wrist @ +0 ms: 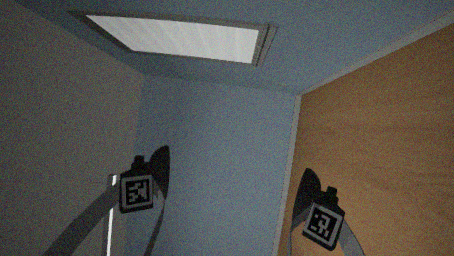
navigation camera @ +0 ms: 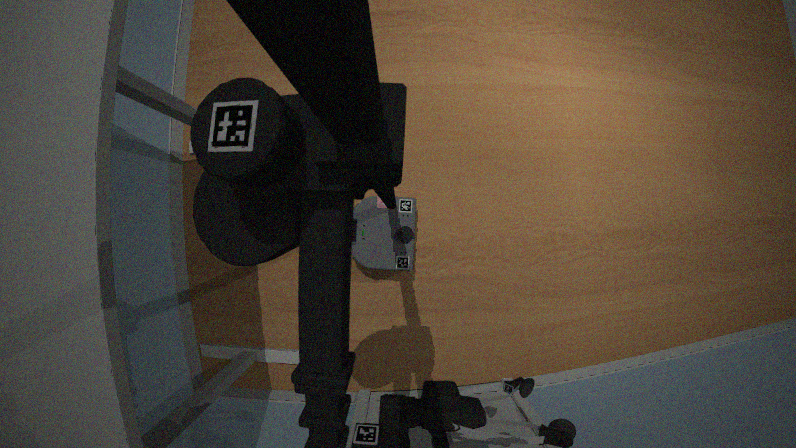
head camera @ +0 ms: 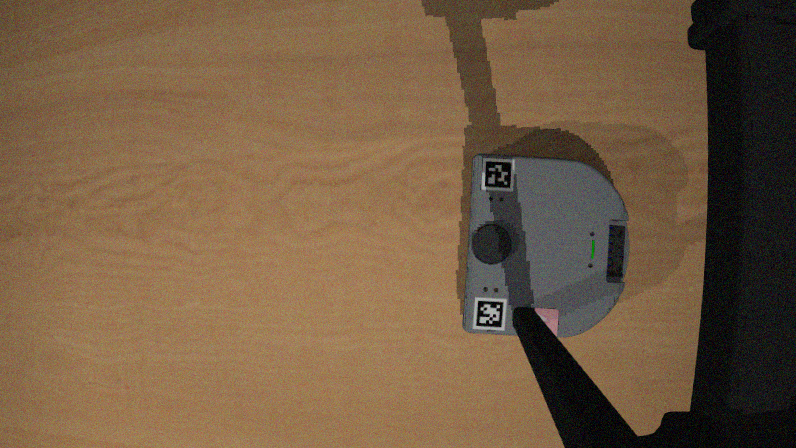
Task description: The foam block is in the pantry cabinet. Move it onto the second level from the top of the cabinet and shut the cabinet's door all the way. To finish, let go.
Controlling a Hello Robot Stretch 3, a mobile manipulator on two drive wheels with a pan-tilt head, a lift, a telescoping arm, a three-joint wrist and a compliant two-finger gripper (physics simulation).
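Seen in the pictures: gripper, fingertip midpoint: (navigation camera: 552,406); robot's base, origin of the base link: (navigation camera: 403,232) (head camera: 491,244).
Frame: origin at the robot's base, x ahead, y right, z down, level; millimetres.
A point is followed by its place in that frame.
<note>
My gripper (navigation camera: 540,410) {x 251, y 248, z -913 mm} (wrist: 233,175) {x 251, y 248, z -913 mm} is open, with nothing between its fingers. In the navigation view it is at the bottom right, in front of a pale panel low by the blue wall. In the wrist view its two fingers stand well apart, with blue wall seen between them. The foam block does not show in these views. I cannot make out the pantry cabinet, its levels or its door for certain.
The head view looks down on my grey base (head camera: 557,194) {x -116, y 100, z -160 mm} on the wooden floor (head camera: 222,222) {x 615, y 12, z 0 mm} (navigation camera: 612,166) {x 1257, y -462, z -1 mm}. A large pale surface with grey bars (navigation camera: 105,272) {x -535, y 58, z -939 mm} stands close at the left of the navigation view. A bright framed panel (wrist: 200,40) is high in the wrist view.
</note>
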